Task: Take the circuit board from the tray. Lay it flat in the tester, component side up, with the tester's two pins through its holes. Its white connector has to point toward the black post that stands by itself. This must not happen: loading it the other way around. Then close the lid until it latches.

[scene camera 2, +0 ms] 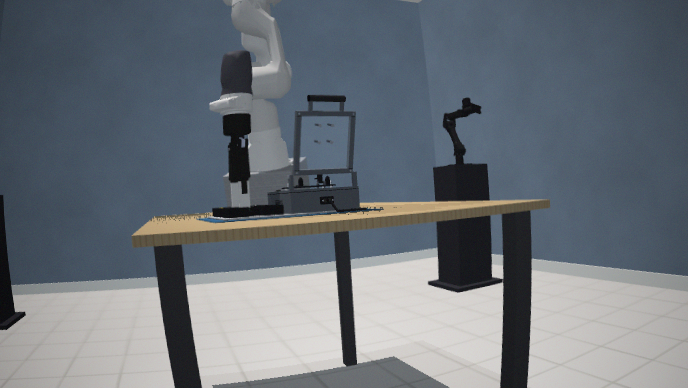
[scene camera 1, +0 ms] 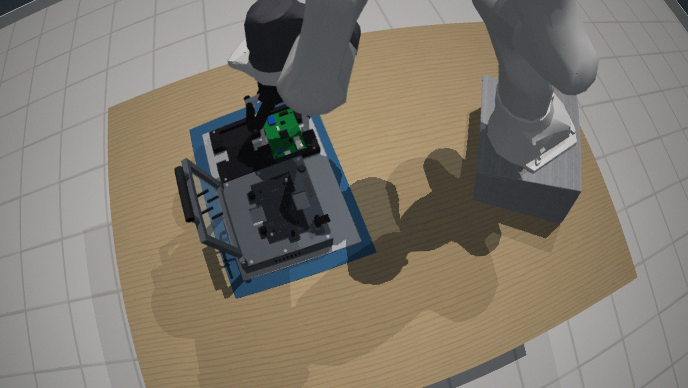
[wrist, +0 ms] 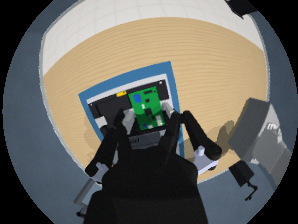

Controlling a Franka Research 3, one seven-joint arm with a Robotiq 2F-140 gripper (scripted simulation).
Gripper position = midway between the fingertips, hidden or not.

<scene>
In view: the gripper (scene camera 2: 240,207), a green circuit board (scene camera 1: 282,130) and a clear lid (scene camera 1: 221,228).
The green circuit board shows as well in the wrist view (wrist: 146,104). The gripper is seen too in scene camera 1 (scene camera 1: 284,132) and in the wrist view (wrist: 148,111).
</scene>
